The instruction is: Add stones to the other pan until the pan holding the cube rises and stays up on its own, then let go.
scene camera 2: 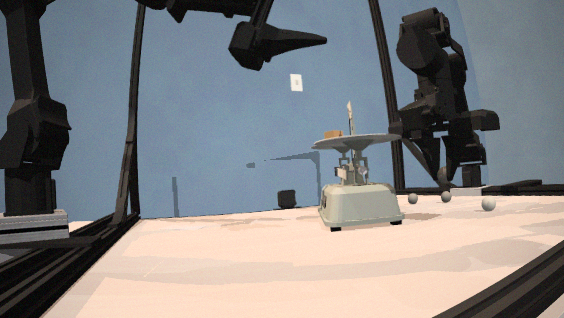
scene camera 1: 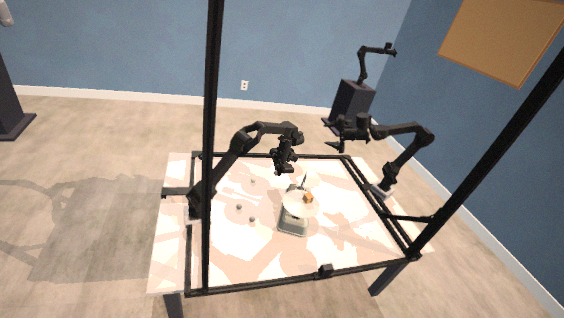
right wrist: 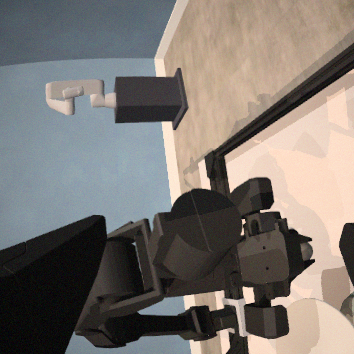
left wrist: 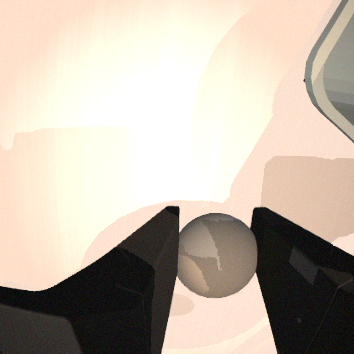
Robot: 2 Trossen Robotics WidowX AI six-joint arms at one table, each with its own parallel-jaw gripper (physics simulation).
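Places are measured from the left arm's base along level axes (x ahead, y left, z up), in metres.
Where they show: left gripper, between the fingertips: (scene camera 2: 442, 180) (scene camera 1: 277, 174) (right wrist: 311, 249) (left wrist: 215, 218); right gripper, between the fingertips: (scene camera 2: 335, 8) (scene camera 1: 323, 134) (right wrist: 230, 233); left arm's base, origin of its link: (scene camera 2: 472, 186) (scene camera 1: 197, 213) (right wrist: 231, 316); right arm's base, origin of its link: (scene camera 2: 30, 213) (scene camera 1: 383, 187).
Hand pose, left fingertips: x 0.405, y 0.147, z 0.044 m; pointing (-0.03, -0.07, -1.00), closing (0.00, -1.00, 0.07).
Observation:
Things, the pixels of their top centre, and the offset from my left fingertips. "pt": a spot on its surface instead.
- grey-green balance scale, centre of its top: (scene camera 2: 345, 103) (scene camera 1: 308, 174) dy -0.199, dx +0.025, dz +0.168 m
- orange cube, centre of its top: (scene camera 2: 333, 131) (scene camera 1: 309, 195) dy -0.273, dx +0.008, dz +0.121 m
- grey round stone, centre of its top: (left wrist: 222, 285) (right wrist: 294, 253) (scene camera 2: 444, 166) dy +0.001, dx -0.008, dz +0.023 m
- scale base, a spot on its surface: (left wrist: 333, 81) pt dy -0.062, dx +0.045, dz -0.042 m
A grey-green balance scale (scene camera 1: 291, 222) (scene camera 2: 359, 202) stands mid-table. An orange cube (scene camera 1: 308, 197) (scene camera 2: 333, 134) sits on its near pan (scene camera 1: 293, 206). The other pan (scene camera 1: 313, 179) (scene camera 2: 369, 139) is empty. In scene camera 2 the two pans overlap at about the same height. My left gripper (scene camera 1: 279, 170) (left wrist: 215, 218) is shut on a grey round stone (left wrist: 217, 254) (right wrist: 306, 250). It holds the stone above the table, just left of the empty pan; a corner of the scale base (left wrist: 333, 81) shows beside it. My right gripper (scene camera 1: 335, 134) is open and empty, high over the table's back right corner.
Three loose stones lie on the table left of the scale: one at the back (scene camera 1: 252, 180), one in the middle (scene camera 1: 239, 206), one nearer the scale (scene camera 1: 252, 218). One stone (scene camera 2: 412, 198) shows in scene camera 2. A black frame (scene camera 1: 325, 271) rims the table, with a tall post (scene camera 1: 209, 126).

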